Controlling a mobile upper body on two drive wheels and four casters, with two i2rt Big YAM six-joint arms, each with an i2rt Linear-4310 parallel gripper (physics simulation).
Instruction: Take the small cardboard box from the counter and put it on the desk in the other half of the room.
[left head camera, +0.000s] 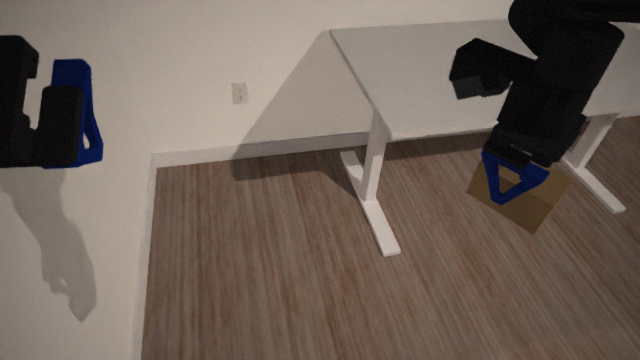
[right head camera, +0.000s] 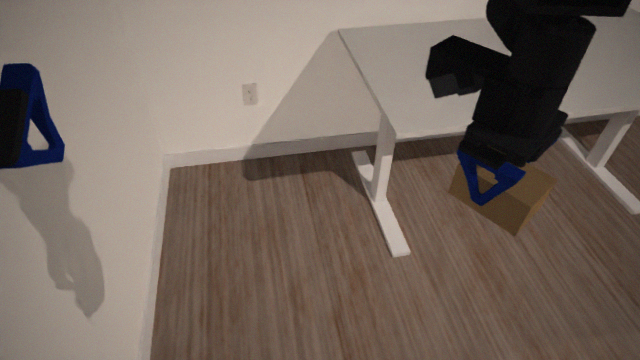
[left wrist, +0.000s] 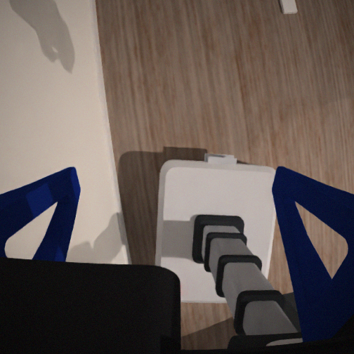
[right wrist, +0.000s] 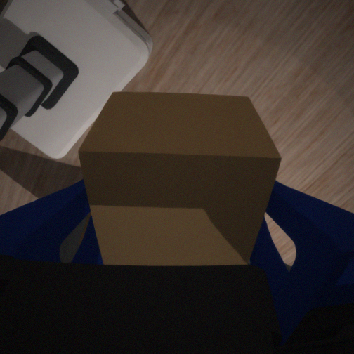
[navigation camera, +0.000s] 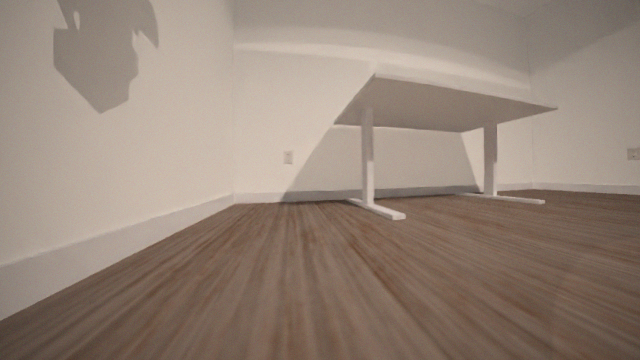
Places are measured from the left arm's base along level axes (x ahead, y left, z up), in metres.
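Pixels of known places: left gripper, between the fingertips: (left head camera: 34, 155) (right head camera: 0, 156); right gripper, between the fingertips: (left head camera: 507, 188) (right head camera: 490, 189).
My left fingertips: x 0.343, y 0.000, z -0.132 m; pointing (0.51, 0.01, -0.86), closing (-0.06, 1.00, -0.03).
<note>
Behind a point stands the place of what it marks.
The small brown cardboard box (left head camera: 542, 202) @[x 0.401, y -0.459, z -0.238 m] (right head camera: 525, 200) @[x 0.403, y -0.463, z -0.235 m] (right wrist: 180, 125) is held in the air by my right gripper, whose two blue fingers press on its sides in the right wrist view. My right gripper (right wrist: 176, 177) is shut on the box. In both head views the box hangs below my right arm, in front of the white desk (left head camera: 415, 95) @[x 1.329, y -0.596, z -0.690 m] (right head camera: 400, 85) @[x 1.385, y -0.529, z -0.690 m] (navigation camera: 430, 102) @[x 1.386, y -0.925, z -0.715 m], and appears over the floor. My left gripper (left wrist: 175, 177) is open, with its blue fingers wide apart and nothing between them. The counter does not show in these views.
A white wall (left head camera: 75, 200) @[x 0.864, y 0.402, z -0.748 m] (navigation camera: 125, 150) @[x 0.774, y 0.384, z -1.087 m] runs close along the left, with arm shadows on it. The desk's left leg (left head camera: 374, 155) @[x 1.464, y -0.523, z -1.084 m] (navigation camera: 367, 155) @[x 1.466, y -0.524, z -1.046 m] and its foot (left head camera: 382, 230) (right head camera: 392, 230) stand on the wood floor. My own white base (left wrist: 200, 190) (right wrist: 90, 45) shows below the wrists.
</note>
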